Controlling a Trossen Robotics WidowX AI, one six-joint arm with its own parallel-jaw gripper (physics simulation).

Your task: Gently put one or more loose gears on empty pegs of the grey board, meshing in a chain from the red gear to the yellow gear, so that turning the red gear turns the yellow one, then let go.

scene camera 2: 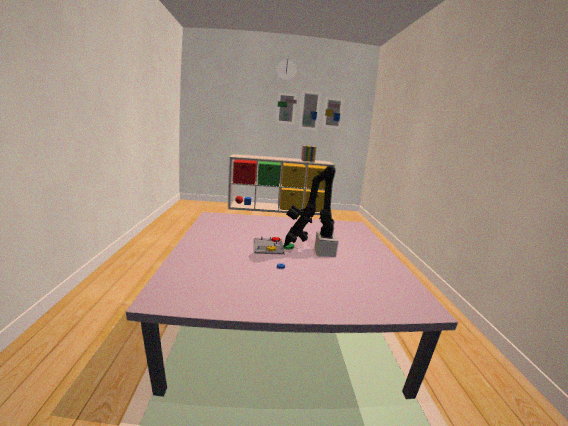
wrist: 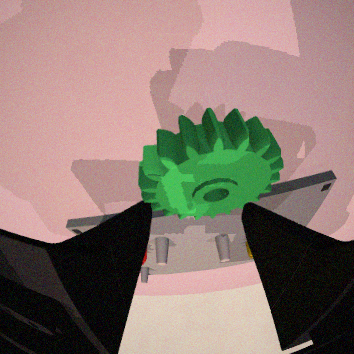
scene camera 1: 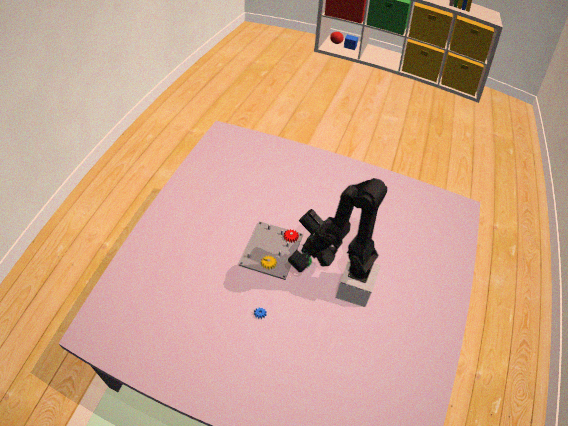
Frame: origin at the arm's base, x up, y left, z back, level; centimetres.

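Where they show: gripper, fingertip midpoint: (scene camera 2: 285,244) (wrist: 198,208); arm's base, link origin: (scene camera 2: 326,235) (scene camera 1: 359,272).
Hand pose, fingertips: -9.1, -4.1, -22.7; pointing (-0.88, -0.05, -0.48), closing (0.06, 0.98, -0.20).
Observation:
Each offset is from my fingertips to the top centre of the thing, as dx, dy, dz. Level surfaces: height alone.
My gripper (scene camera 1: 306,259) (scene camera 2: 288,244) (wrist: 198,208) is shut on a green gear @(+0.8, +0.8, +2.0) (scene camera 1: 309,261) (scene camera 2: 289,246) (wrist: 215,167), whose centre hole shows in the wrist view. The gear is by the robot-side edge of the grey board @(+1.6, +0.3, -9.8) (scene camera 1: 265,240) (wrist: 302,202); its exact height is hard to tell. A red gear @(+1.0, -7.5, -5.7) (scene camera 1: 291,235) (scene camera 2: 275,239) and a yellow gear @(+1.1, +6.7, -8.1) (scene camera 1: 268,262) (scene camera 2: 271,248) sit apart on the board. Two bare pegs, one peg @(+1.4, -3.2, -5.1) (wrist: 161,250) and another peg @(+1.4, +1.6, -6.0) (wrist: 223,247), show between the fingers. A small blue gear @(+0.2, +26.1, -2.5) (scene camera 1: 260,313) (scene camera 2: 281,266) lies loose on the table.
The board and blue gear are on a pink table @(dx -1.5) (scene camera 1: 200,310) (scene camera 2: 280,295). The arm's grey base block (scene camera 1: 354,291) (scene camera 2: 326,247) stands to the right of the board. A shelf unit (scene camera 1: 490,75) with coloured boxes stands on the floor beyond the table.

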